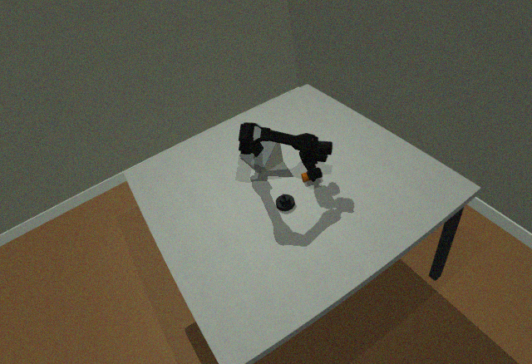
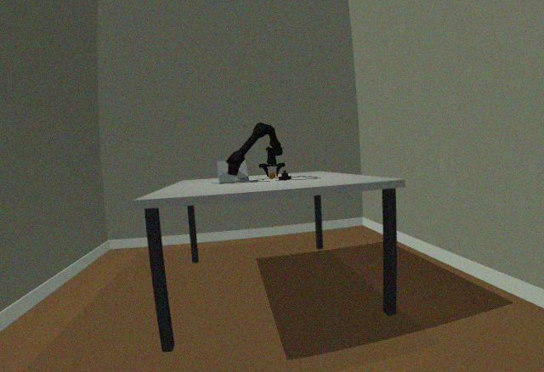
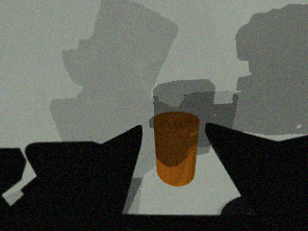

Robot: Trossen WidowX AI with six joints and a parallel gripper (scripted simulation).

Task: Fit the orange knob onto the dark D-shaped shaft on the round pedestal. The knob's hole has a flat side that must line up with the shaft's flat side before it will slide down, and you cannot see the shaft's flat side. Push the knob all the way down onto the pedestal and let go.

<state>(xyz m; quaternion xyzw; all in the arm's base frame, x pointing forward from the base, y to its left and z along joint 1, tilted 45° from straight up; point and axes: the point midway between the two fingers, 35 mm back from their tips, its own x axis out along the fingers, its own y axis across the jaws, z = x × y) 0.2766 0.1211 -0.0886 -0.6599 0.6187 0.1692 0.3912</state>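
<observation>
Right now my gripper tip is 2 cm to the left of the orange knob and 1 cm below it. The rest, counted from my gripper tip: dark round pedestal 18 cm to the right, 7 cm ahead, 2 cm above.
</observation>
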